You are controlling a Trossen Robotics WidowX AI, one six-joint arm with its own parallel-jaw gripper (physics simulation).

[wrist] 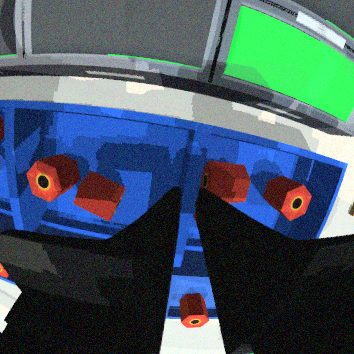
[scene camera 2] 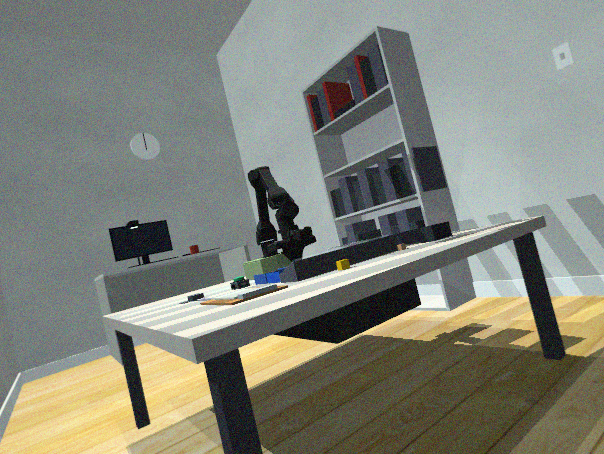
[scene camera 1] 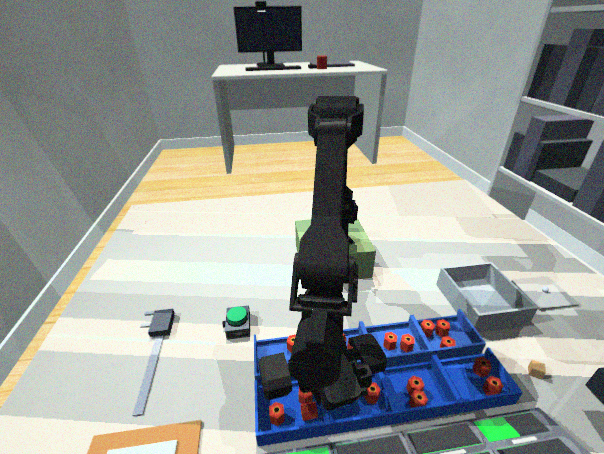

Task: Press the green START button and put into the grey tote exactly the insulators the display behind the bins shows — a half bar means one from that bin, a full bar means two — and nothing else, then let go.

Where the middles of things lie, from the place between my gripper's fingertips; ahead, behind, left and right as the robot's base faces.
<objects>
My gripper is now 5 cm short of the wooden board (scene camera 1: 187,430), 30 cm to the left of it and 2 cm above it. Also, from my hand: grey tote (scene camera 1: 490,301) (10 cm behind, 43 cm to the left); then grey caliper (scene camera 1: 161,323) (21 cm behind, 28 cm to the right, 2 cm below).
</objects>
